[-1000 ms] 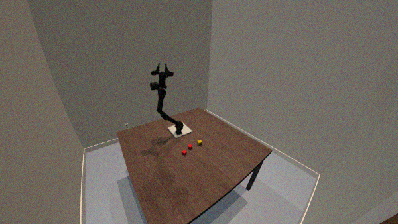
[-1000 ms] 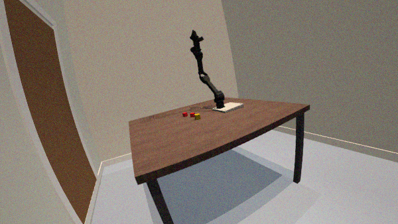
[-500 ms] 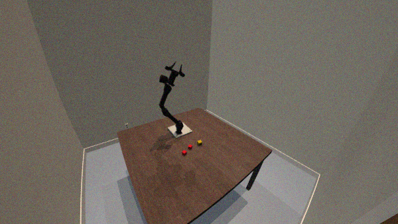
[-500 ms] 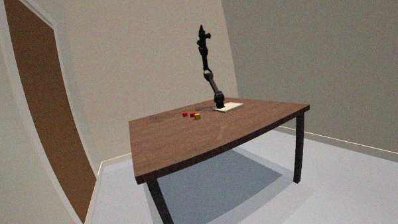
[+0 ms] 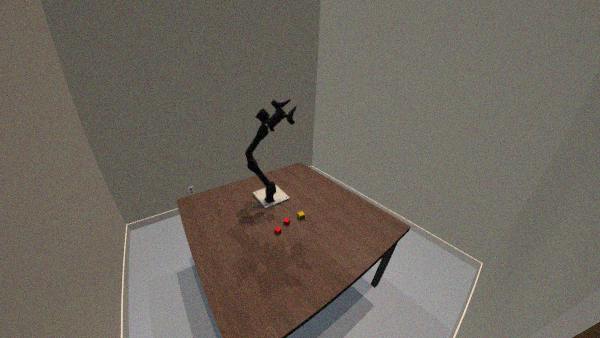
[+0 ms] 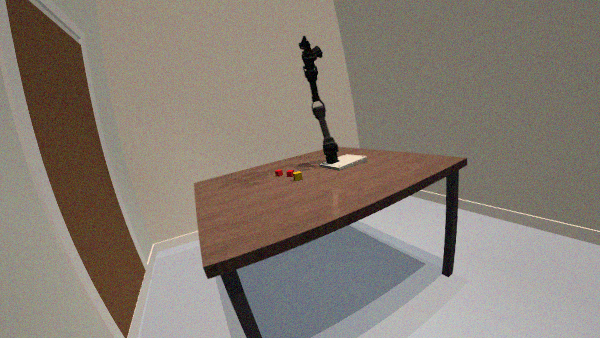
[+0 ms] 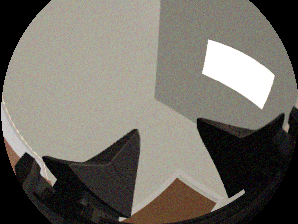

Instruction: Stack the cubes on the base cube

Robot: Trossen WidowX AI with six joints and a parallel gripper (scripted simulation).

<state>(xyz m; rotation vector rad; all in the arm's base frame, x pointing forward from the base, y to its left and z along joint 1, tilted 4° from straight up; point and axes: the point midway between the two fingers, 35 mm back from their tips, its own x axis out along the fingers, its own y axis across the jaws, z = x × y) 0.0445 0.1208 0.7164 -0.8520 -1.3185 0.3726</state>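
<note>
The red cube lies 740 mm below my gripper tip, 240 mm to the right of it and 220 mm ahead of it. Also, from my gripper tip: yellow base cube (730 mm below, 170 mm ahead, 30 mm to the right).
</note>
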